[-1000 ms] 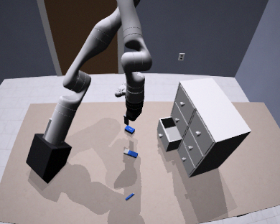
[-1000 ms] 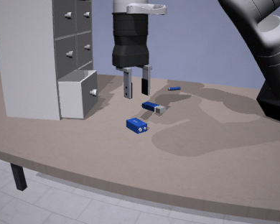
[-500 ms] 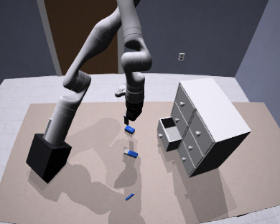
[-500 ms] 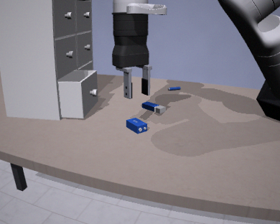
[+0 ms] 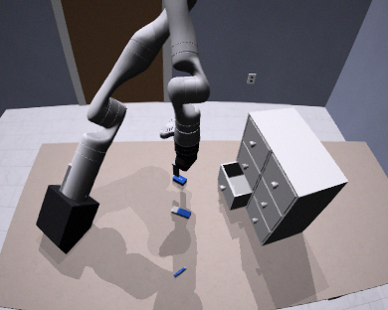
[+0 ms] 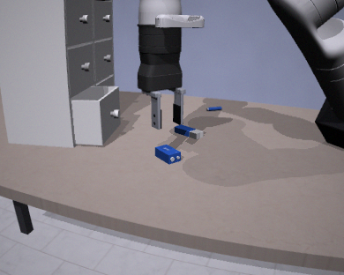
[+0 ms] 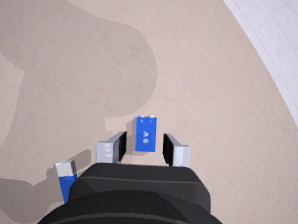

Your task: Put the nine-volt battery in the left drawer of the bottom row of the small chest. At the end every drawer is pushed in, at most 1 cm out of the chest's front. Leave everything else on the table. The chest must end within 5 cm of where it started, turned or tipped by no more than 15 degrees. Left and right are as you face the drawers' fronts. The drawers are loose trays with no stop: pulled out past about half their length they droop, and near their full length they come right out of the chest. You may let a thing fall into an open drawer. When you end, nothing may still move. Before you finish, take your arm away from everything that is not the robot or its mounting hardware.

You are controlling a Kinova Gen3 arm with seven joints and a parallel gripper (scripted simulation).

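Now: the nine-volt battery 70 mm below my hand and 10 mm behind it. The rest, counted from my hand: blue stick: 340 mm to the right, 90 mm ahead, 80 mm below; then blue-and-white block: 130 mm to the right, 80 mm below, 30 mm ahead.
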